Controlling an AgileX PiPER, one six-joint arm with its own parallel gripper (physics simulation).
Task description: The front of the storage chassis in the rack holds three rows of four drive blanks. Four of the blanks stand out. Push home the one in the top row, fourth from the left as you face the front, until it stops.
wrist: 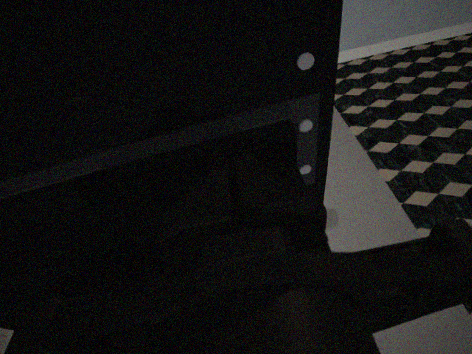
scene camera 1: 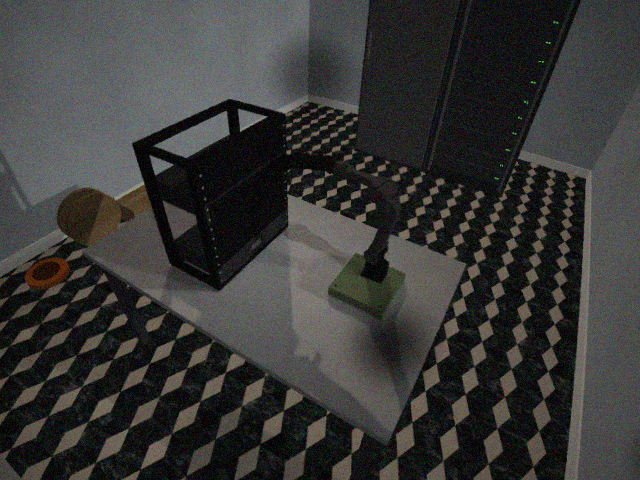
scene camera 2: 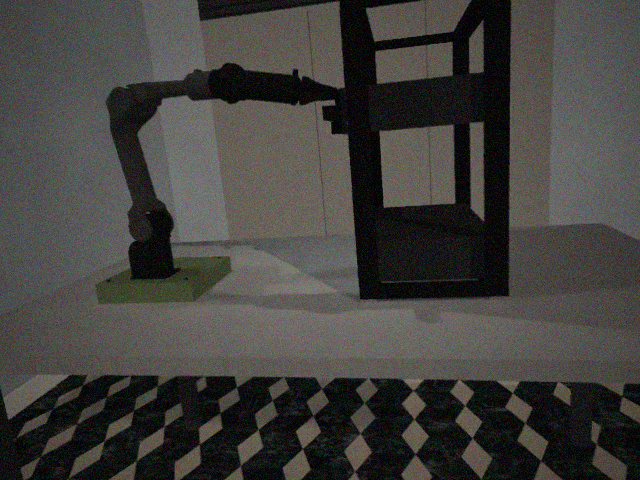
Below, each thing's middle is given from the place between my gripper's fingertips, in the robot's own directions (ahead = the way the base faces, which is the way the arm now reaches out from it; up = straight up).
Labels:
My hand is 180 mm to the right of the black rack (scene camera 2: pixel 446 241), 150 mm short of it and 130 mm above it.

